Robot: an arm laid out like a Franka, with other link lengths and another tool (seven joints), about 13 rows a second.
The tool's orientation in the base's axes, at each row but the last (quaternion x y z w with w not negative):
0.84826 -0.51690 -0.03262 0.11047
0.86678 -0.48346 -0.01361 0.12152
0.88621 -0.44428 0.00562 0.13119
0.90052 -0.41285 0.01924 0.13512
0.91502 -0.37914 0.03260 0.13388
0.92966 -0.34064 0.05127 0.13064
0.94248 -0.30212 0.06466 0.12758
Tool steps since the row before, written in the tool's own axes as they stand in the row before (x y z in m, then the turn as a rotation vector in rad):
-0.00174 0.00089 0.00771 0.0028 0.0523 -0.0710
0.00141 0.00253 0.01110 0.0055 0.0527 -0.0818
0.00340 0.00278 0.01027 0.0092 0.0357 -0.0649
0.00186 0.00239 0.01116 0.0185 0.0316 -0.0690
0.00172 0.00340 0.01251 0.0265 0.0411 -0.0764
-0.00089 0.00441 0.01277 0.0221 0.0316 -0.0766
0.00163 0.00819 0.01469 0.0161 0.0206 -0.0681
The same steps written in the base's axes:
-0.00289 -0.00004 -0.00741 -0.0322 -0.0146 0.0808
-0.00293 -0.00465 -0.01007 -0.0295 -0.0150 0.0917
-0.00123 -0.00670 -0.00885 -0.0157 -0.0122 0.0719
-0.00142 -0.00575 -0.00993 -0.0062 -0.0154 0.0763
-0.00169 -0.00685 -0.01101 -0.0069 -0.0254 0.0868
-0.00345 -0.00623 -0.01151 -0.0041 -0.0156 0.0842
-0.00282 -0.01144 -0.01212 -0.0021 -0.0060 0.0727

